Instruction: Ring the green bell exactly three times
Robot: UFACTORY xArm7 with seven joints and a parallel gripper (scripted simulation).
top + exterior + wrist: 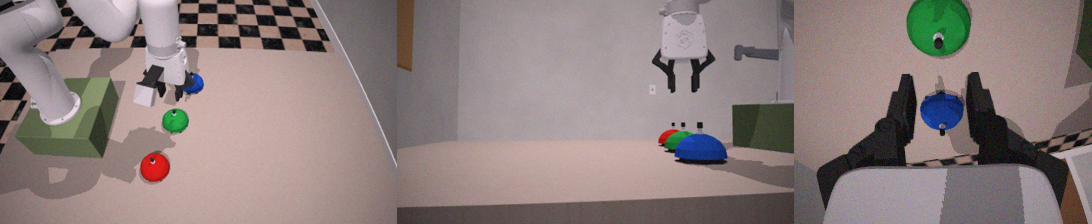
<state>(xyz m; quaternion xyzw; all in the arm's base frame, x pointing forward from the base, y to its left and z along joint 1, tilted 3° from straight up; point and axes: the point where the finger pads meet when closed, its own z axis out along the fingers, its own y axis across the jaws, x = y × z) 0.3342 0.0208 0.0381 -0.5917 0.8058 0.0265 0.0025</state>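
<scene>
Now: the green bell 11 cm below my hand. Round my hand: red bell (5 cm behind, 16 cm to the right, 11 cm below); blue bell (5 cm ahead, 16 cm to the left, 11 cm below).
</scene>
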